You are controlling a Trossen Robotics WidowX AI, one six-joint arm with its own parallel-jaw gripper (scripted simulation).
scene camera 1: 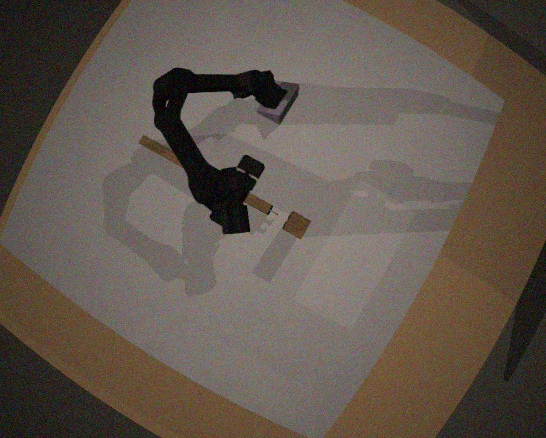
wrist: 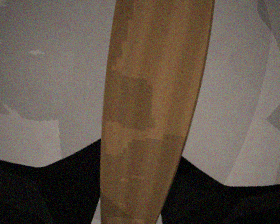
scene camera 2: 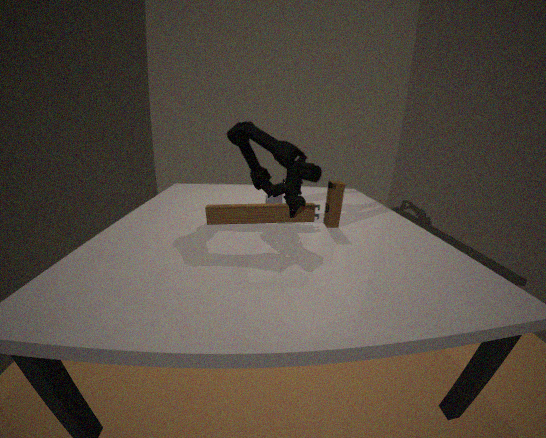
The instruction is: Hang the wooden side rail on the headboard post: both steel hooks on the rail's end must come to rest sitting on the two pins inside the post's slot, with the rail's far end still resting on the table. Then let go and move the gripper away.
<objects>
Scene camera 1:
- gripper: 240, 193
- side rail: 163, 151
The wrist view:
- gripper: 135, 141
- side rail: 154, 70
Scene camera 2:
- gripper: 290, 216
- side rail: 272, 212
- headboard post: 335, 192
</objects>
